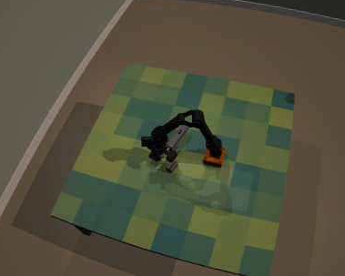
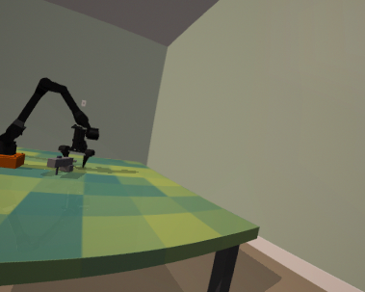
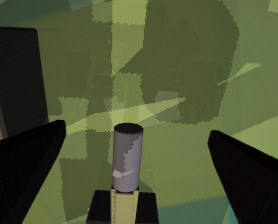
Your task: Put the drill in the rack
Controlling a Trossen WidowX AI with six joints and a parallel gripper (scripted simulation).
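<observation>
Right now my gripper tip is 4 cm to the left of the small yellow key, 3 cm below it and 2 cm past it. From my gripper tip the other things lie so: long grey bar (14 cm to the right, 5 cm behind, 3 cm above); small grey rack (7 cm behind, 4 cm to the left, 1 cm above).
</observation>
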